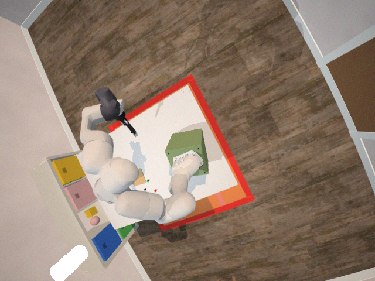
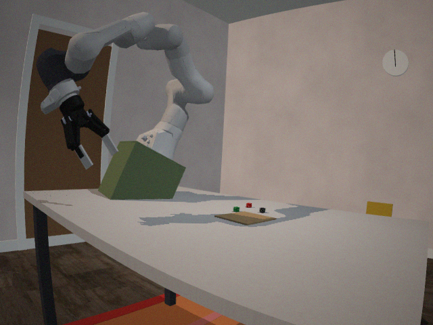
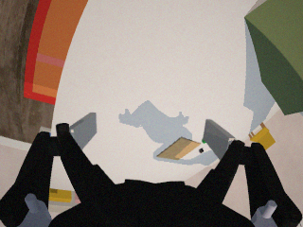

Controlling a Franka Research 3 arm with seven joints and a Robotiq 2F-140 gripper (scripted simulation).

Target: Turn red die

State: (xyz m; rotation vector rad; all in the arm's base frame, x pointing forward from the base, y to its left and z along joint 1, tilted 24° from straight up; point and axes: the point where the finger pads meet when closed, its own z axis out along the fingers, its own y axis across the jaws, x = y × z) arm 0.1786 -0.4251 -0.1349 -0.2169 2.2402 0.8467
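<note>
Right now the green die is 40 cm to the left of my hand, 24 cm ahead of it and 16 cm below it. Round my hand: tan mat: 32 cm to the left, 32 cm ahead, 17 cm below; then black die: 45 cm to the left, 32 cm ahead, 16 cm below; then red die: 51 cm to the left, 23 cm ahead, 16 cm below.
</note>
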